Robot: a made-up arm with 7 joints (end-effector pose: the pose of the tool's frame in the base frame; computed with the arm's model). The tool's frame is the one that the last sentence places.
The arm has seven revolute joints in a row. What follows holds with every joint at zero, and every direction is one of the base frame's. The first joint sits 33.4 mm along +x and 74.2 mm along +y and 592.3 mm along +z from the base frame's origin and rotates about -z. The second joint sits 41.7 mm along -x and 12.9 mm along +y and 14.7 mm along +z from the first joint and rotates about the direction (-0.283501, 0.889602, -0.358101). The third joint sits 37.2 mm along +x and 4.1 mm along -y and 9 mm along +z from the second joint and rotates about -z. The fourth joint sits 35.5 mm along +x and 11.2 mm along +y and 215.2 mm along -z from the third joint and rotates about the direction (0.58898, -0.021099, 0.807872). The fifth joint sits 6.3 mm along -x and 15.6 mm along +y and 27.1 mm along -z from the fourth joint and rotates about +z. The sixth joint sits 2.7 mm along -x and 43.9 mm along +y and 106 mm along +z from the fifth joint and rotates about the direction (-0.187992, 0.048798, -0.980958). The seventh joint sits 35.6 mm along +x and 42.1 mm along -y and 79.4 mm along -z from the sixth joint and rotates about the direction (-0.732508, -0.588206, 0.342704). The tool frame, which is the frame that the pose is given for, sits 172.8 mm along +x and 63.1 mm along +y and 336 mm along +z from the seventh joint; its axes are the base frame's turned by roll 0.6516, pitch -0.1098 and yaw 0.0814 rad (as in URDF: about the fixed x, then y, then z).
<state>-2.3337 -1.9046 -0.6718 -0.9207 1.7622 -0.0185 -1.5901</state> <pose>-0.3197 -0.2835 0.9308 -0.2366 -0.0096 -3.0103</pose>
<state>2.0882 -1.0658 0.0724 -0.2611 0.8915 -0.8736 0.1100</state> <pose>0.3227 0.1620 0.7394 -0.2809 -0.1684 0.0299</pose>
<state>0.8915 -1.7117 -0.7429 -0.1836 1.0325 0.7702 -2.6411</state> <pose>0.4967 -0.0665 0.8626 1.5269 0.2455 -0.0067</pose>
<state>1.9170 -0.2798 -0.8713 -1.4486 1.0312 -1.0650 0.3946</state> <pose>0.4348 0.1353 0.5431 0.2685 0.3560 -0.0132</pose>
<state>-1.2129 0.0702 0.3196 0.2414 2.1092 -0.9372 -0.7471</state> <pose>-0.2987 -0.0776 0.6476 0.8203 -1.3171 -2.0355</pose>
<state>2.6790 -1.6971 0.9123 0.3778 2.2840 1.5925 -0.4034</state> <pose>0.0724 0.2516 0.8416 -0.9993 -1.3170 -0.6946</pose>
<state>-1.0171 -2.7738 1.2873 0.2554 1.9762 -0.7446 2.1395</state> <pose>-0.0551 0.4306 0.8709 0.4062 1.2526 1.0208</pose>
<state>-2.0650 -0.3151 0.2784 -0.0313 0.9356 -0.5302 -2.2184</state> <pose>-0.3399 0.3343 0.2336 -0.9307 1.9891 0.9698</pose>
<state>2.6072 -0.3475 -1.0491 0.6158 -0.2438 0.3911 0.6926</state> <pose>0.2533 0.0255 0.7325 -0.2419 -0.4728 -1.0181</pose>
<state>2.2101 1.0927 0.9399 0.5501 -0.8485 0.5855 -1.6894</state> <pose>0.3534 0.4884 0.6511 0.9266 1.0914 0.8574</pose>
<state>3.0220 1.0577 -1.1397 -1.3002 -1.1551 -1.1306 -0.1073</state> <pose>-0.1306 -0.1401 0.4965 0.6997 0.0862 -3.0550</pose>
